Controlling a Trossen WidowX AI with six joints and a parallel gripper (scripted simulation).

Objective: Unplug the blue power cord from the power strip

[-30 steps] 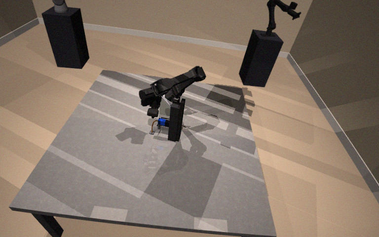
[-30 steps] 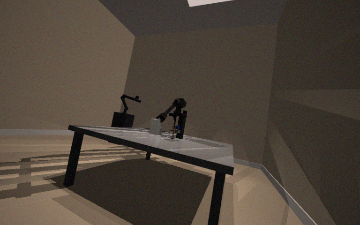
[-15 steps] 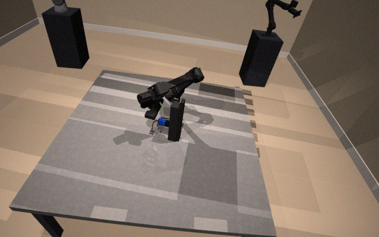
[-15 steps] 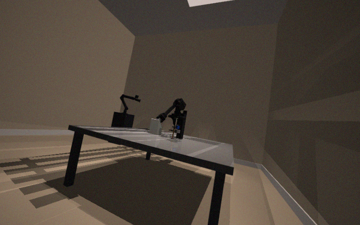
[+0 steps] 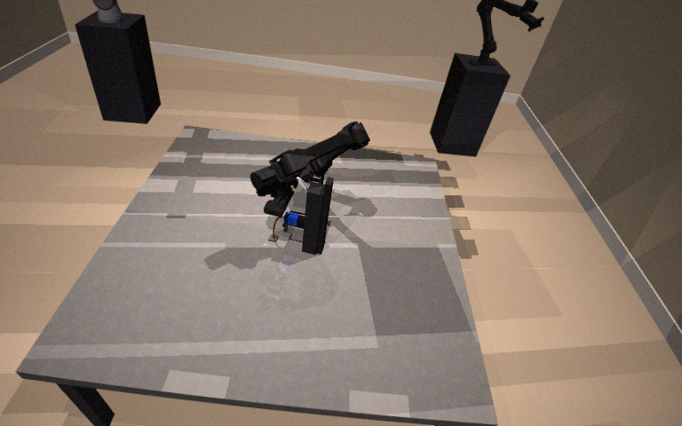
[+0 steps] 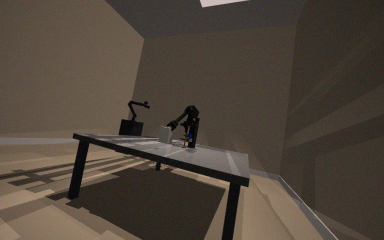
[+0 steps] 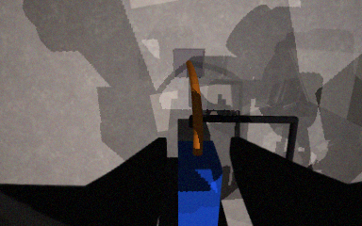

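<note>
Right now my gripper tip is 10 mm short of the blue plug, 60 mm to the right of it and 10 mm above it. From my gripper tip the other things lie so: black power strip: 30 mm ahead, 120 mm to the left.
</note>
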